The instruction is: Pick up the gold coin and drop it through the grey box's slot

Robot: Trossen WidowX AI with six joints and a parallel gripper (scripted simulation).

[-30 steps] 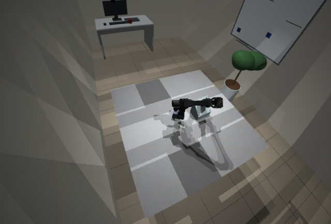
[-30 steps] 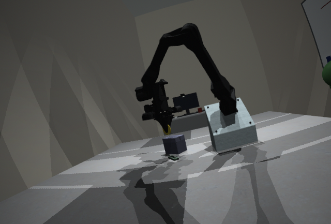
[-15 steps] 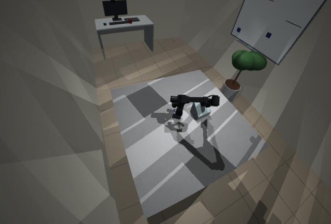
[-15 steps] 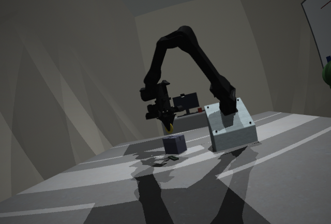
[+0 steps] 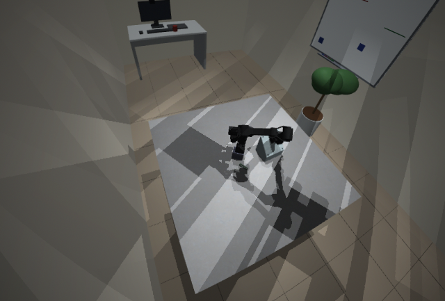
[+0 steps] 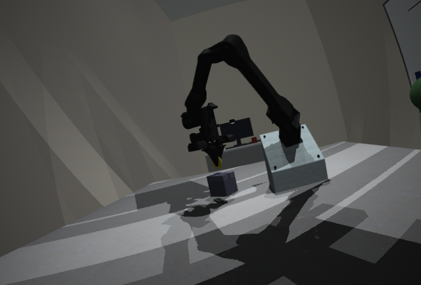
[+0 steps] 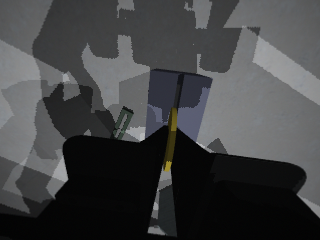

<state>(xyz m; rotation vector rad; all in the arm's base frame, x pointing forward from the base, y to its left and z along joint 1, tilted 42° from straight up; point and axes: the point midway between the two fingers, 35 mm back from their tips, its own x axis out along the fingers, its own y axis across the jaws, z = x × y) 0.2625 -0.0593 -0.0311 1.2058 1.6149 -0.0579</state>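
My gripper tip is now 10 mm below the gold coin.
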